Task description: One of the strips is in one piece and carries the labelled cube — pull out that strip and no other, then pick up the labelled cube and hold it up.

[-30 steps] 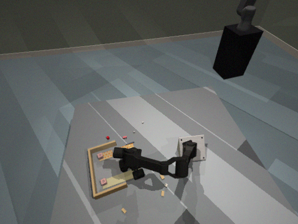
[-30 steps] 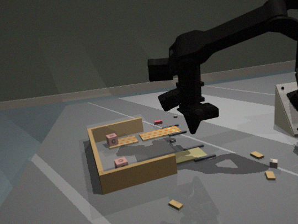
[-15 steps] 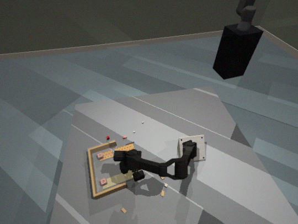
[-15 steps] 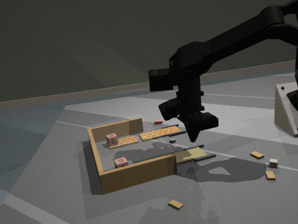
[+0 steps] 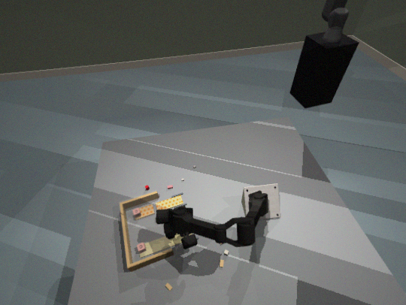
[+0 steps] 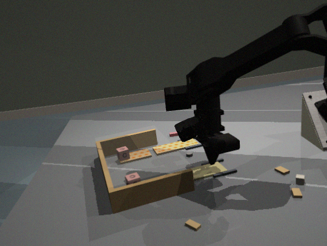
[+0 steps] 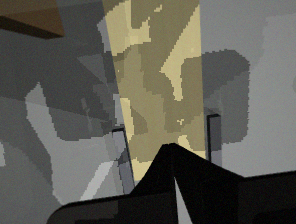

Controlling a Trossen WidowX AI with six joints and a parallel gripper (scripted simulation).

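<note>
Now: the grey disc 30 mm ahead of my gripper tip, 110 mm to the right of it and 10 mm below it. The rest, counted from my gripper tip: white cube (150 mm behind, 130 mm to the left, 10 mm below); then pink block (30 mm ahead, 290 mm to the right, 10 mm below).
</note>
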